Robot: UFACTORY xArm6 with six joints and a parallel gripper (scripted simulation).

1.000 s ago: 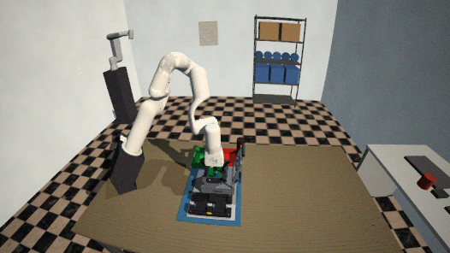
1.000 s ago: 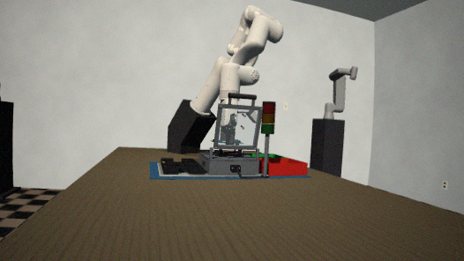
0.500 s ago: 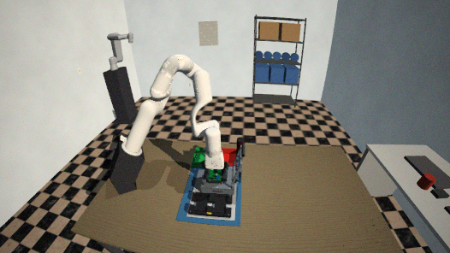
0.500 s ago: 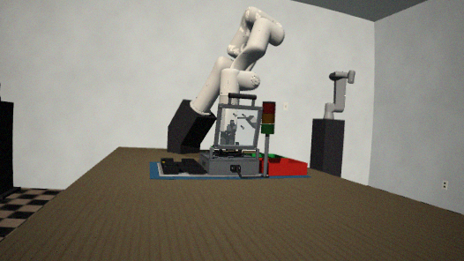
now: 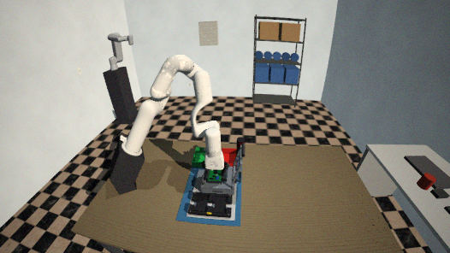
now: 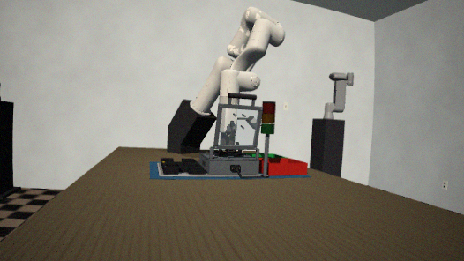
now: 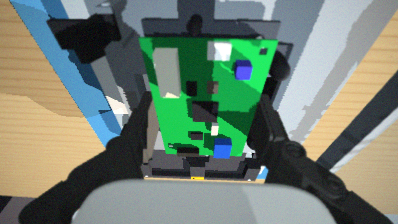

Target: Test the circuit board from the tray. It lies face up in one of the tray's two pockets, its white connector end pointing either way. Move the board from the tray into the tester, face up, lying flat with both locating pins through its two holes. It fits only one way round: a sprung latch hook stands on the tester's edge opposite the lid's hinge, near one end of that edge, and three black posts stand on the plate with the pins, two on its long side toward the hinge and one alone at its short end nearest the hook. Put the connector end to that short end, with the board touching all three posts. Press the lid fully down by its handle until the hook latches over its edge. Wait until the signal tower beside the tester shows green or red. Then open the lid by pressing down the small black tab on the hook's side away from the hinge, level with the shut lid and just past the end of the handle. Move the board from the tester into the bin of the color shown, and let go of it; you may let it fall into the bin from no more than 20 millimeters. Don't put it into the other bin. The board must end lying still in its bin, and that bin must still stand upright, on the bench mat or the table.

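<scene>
Now: the green circuit board right at my hand. Also, from my hand: tester plate 10 mm ahead, 10 mm to the left, 20 mm below; then black latch hook 60 mm behind, 60 mm to the left; then tester lid 130 mm ahead, 90 mm above.
</scene>
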